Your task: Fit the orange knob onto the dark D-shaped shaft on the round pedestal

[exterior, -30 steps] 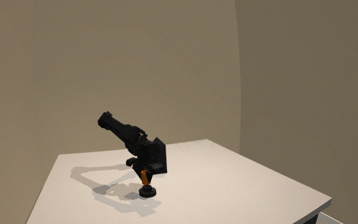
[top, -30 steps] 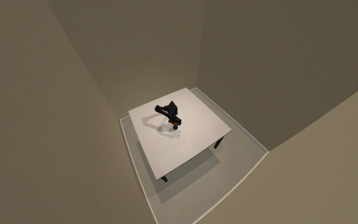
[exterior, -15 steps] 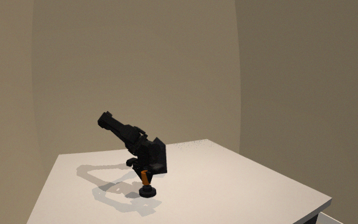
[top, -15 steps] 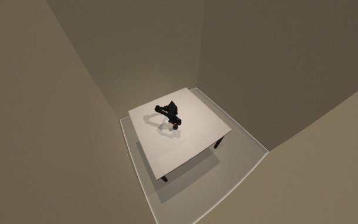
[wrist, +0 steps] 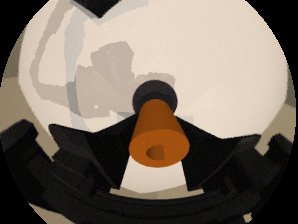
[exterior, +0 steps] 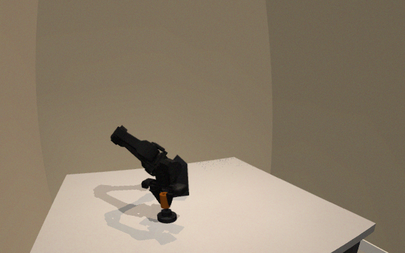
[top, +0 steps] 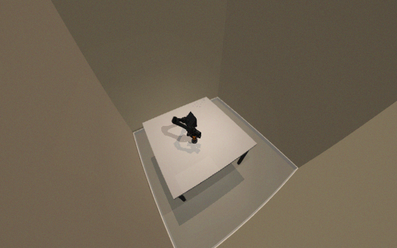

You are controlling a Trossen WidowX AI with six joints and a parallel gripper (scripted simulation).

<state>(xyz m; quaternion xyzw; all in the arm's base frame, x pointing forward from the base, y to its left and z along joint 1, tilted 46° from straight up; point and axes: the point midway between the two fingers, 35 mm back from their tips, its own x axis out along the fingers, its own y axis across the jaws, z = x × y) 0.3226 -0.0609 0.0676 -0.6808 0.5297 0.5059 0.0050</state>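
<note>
The orange knob is 20 mm above my gripper tip. Also, from my gripper tip: dark round pedestal 40 mm below.
</note>
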